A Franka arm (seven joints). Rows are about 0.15 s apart.
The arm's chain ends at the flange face. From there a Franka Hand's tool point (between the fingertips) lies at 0.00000 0.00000 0.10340 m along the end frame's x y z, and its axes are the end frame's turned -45 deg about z.
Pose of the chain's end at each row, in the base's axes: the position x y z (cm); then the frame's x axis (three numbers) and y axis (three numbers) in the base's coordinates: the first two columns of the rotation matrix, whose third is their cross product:
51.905 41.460 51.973 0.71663 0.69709 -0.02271 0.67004 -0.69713 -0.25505
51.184 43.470 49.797 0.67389 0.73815 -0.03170 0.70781 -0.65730 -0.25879
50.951 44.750 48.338 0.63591 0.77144 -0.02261 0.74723 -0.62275 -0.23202
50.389 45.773 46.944 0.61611 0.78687 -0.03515 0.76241 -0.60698 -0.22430
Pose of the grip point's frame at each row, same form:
49.903 43.193 41.978 0.03294 0.98586 0.16429 0.98052 -0.00003 -0.19641
48.993 45.041 39.815 -0.02399 0.98673 0.16058 0.97701 0.05717 -0.20541
48.955 46.101 38.283 -0.07872 0.98584 0.14808 0.97803 0.10514 -0.18005
48.343 46.925 36.874 -0.10345 0.98560 0.13375 0.97476 0.12720 -0.18346

